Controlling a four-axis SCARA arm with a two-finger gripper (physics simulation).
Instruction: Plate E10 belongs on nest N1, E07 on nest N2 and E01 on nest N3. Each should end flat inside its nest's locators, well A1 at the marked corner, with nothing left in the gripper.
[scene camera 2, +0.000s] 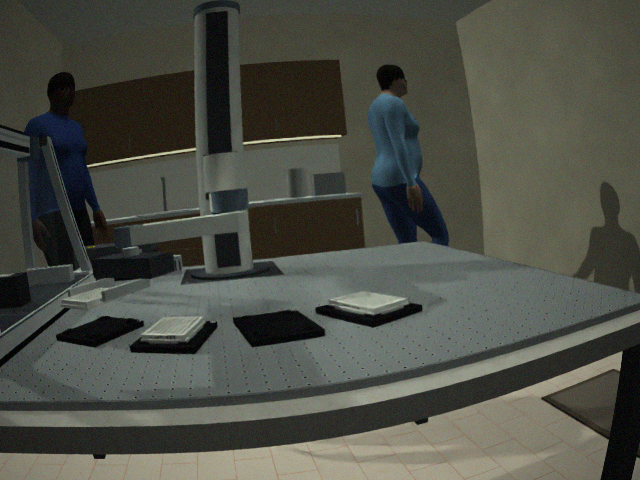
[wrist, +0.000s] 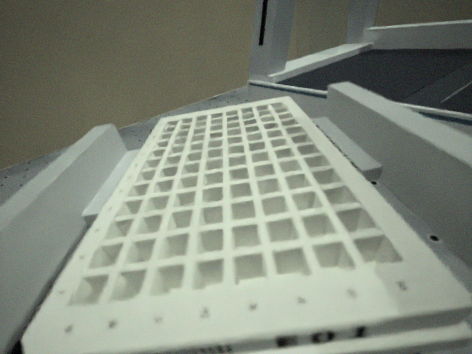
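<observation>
My gripper is shut on a white multi-well plate and holds it roughly level, a finger along each long side. In the wrist view its near edge reads E01. In the scene view gripper and plate are at the left, beyond the leftmost black nest, which bears no plate. A white plate lies on the second black nest; its label is too small to read. The third nest is bare. A pale plate lies on the right-hand black nest. Nest numbers and corner marks are not readable.
The arm's column stands at the back of the perforated table. A framed enclosure is at the far left, near the gripper. A small white part shows behind the gripper body. Two people stand behind the table.
</observation>
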